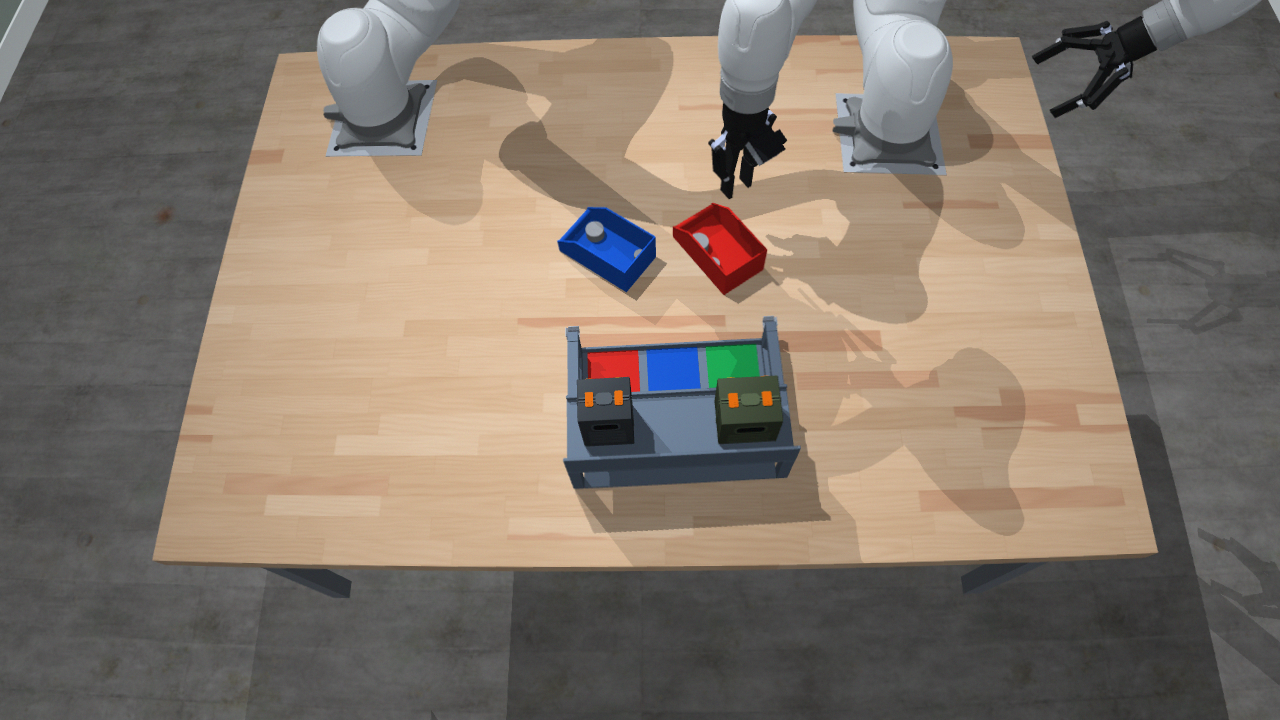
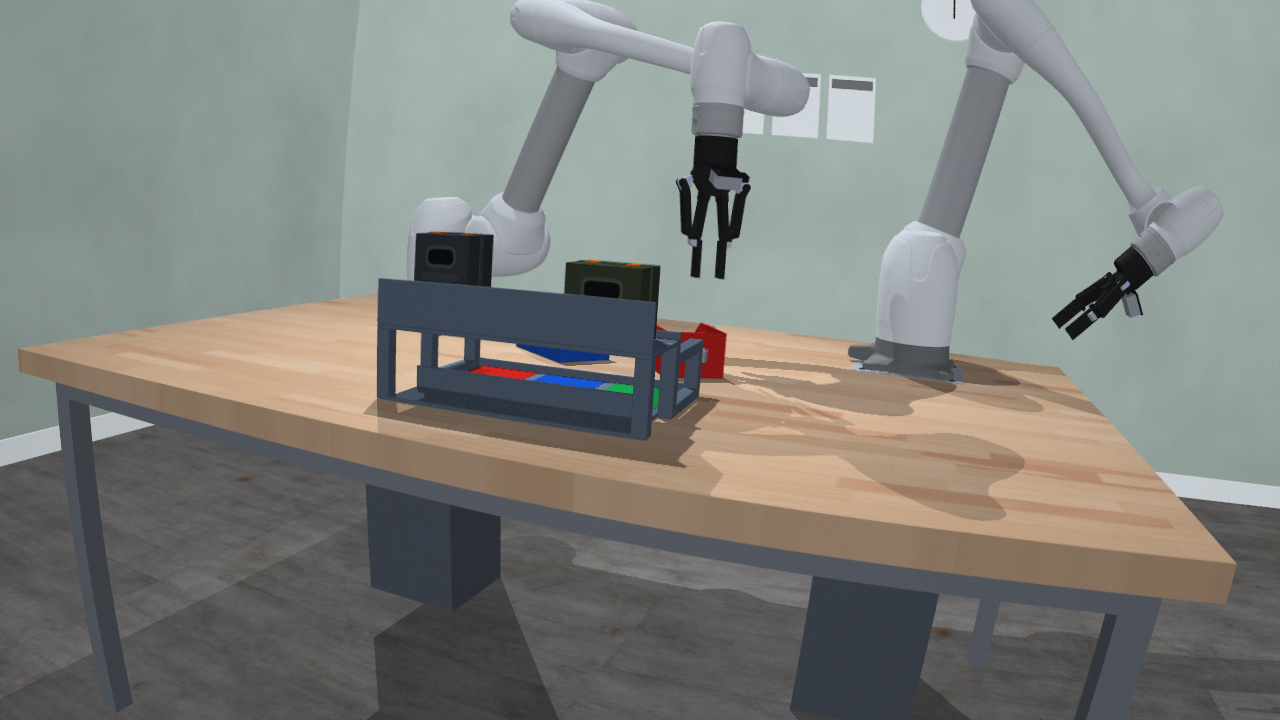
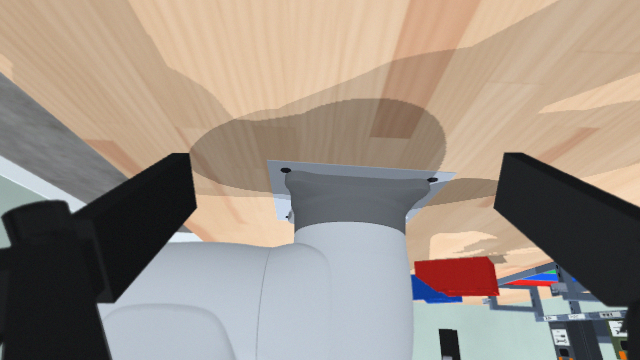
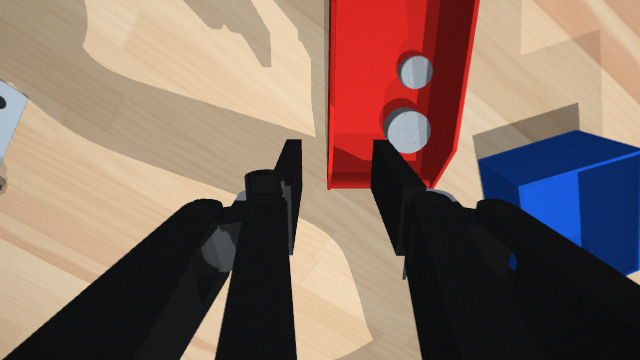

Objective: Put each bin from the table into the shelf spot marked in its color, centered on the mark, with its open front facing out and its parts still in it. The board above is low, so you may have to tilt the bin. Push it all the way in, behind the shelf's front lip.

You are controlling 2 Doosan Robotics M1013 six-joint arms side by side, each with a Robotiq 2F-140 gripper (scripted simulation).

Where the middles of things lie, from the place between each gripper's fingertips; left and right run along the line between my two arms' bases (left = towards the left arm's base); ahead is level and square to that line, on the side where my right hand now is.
I see my right gripper [image 2: 707,277] 150 mm above the red bin [image 1: 730,241], 50 mm short of it and 20 mm to the left of it. From my right hand the other things lie so: blue bin [image 1: 622,238]: 250 mm to the right, 150 mm below, 60 mm ahead.
I see my left gripper [image 1: 1043,86] 690 mm to the left of the red bin, 390 mm short of it and 80 mm above it. Round my left hand: blue bin: 910 mm to the right, 400 mm ahead, 80 mm below.
